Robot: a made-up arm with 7 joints.
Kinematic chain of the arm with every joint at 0, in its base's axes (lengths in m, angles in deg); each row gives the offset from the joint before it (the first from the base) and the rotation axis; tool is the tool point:
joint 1: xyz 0 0 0.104 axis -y
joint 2: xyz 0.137 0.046 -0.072 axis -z
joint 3: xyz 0.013 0.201 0 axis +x
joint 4: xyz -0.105 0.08 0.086 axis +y
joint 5: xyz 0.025 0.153 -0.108 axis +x
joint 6: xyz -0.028 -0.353 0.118 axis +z
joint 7: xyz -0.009 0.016 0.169 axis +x
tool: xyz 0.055 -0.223 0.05
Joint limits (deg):
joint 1: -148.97..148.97
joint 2: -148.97..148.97
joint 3: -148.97..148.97
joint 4: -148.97..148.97
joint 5: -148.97..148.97
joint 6: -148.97..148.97
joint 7: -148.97..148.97
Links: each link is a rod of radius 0.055 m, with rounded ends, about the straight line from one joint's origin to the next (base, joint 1, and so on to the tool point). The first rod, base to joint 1, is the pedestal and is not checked.
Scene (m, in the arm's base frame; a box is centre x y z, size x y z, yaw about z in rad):
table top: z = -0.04
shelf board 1: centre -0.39 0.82 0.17 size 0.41 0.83 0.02 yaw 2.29
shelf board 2: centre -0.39 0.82 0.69 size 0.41 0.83 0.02 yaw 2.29
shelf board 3: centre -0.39 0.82 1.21 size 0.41 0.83 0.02 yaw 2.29
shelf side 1: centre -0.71 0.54 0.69 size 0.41 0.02 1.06 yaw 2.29
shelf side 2: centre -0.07 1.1 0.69 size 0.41 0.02 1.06 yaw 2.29
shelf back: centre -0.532 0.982 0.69 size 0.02 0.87 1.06 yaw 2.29
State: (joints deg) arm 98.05 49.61 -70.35 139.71 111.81 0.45 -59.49
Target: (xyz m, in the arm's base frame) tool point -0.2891 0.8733 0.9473
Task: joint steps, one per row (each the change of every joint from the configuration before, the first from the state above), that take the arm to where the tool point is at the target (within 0.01 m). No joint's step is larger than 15 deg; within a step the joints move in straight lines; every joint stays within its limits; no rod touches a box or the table.
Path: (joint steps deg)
1: -10.84 -0.24 -6.36 -3.31 -5.45 0.44 -12.93
2: -10.83 -0.24 -6.36 -3.31 -5.46 0.43 -12.92
3: -10.84 -0.24 -6.36 -3.31 -5.45 0.44 -12.93
4: -10.84 -0.24 -6.36 -3.31 -5.45 0.43 -12.92
5: 5.73 8.64 5.54 5.33 4.56 -1.03 11.20
6: 5.72 8.65 5.55 5.34 4.57 -1.03 11.21
7: 5.73 8.64 5.54 5.34 4.57 -1.03 11.21
8: 5.73 8.65 5.55 5.33 4.57 -1.03 11.21
9: 11.61 -4.49 2.21 0.39 10.69 -1.75 7.91
10: 11.60 -4.49 2.21 0.38 10.70 -1.75 7.92
11: 11.61 -4.49 2.21 0.39 10.69 -1.75 7.92

